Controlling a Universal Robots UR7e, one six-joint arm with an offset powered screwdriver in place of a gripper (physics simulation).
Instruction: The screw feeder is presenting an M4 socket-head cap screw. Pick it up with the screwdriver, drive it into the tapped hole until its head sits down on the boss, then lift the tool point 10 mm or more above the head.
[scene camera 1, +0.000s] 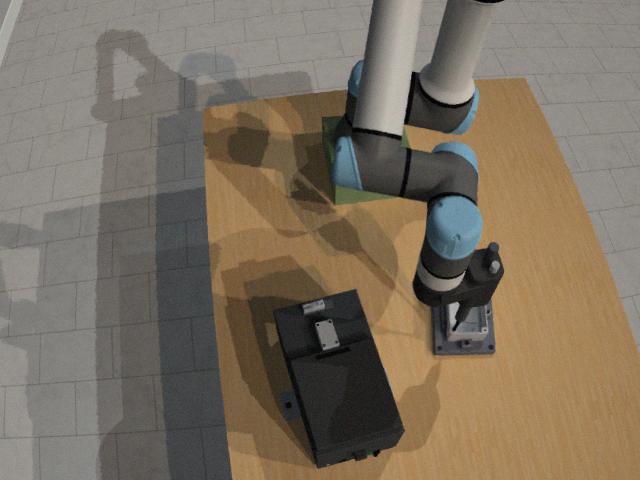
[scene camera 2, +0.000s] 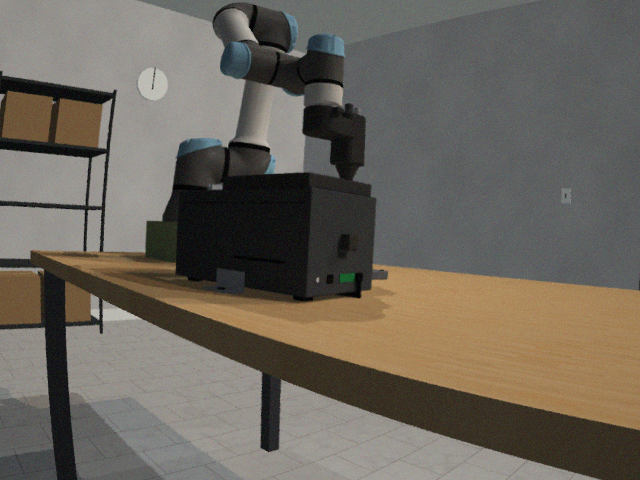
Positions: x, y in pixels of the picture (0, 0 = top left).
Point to a black screw feeder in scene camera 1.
297, 333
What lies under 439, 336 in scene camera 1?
A dark base plate.
